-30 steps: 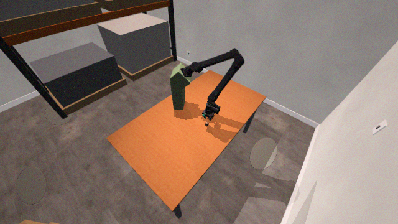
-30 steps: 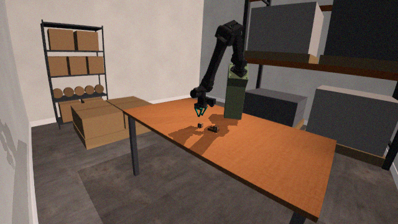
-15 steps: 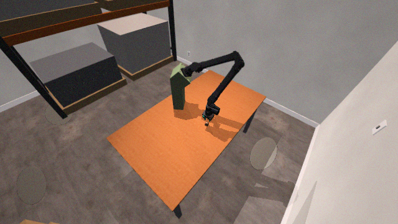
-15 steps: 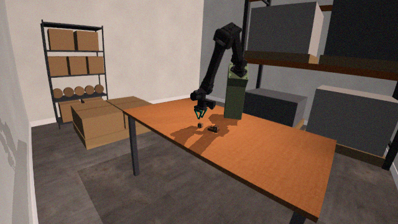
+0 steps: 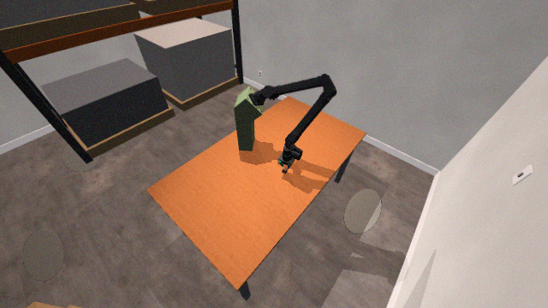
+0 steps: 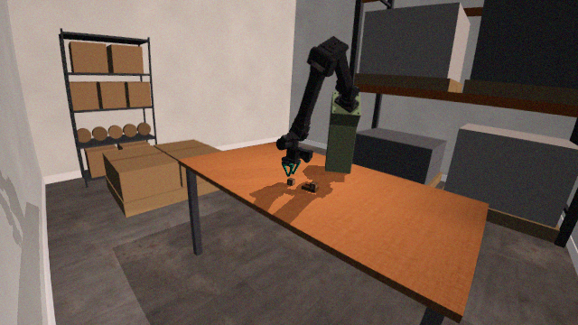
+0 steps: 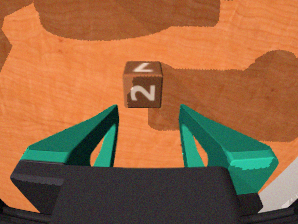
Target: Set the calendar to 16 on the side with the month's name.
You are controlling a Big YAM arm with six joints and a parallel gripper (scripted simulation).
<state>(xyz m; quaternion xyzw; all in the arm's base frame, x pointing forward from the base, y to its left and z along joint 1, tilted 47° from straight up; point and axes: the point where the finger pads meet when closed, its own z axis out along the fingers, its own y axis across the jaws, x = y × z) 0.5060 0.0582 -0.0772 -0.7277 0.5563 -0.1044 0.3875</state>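
Right now the brown calendar cube is 50 mm below my hand and 10 mm behind it. The rest, counted from my hand: dark calendar tray: 100 mm to the left, 60 mm behind, 50 mm below.
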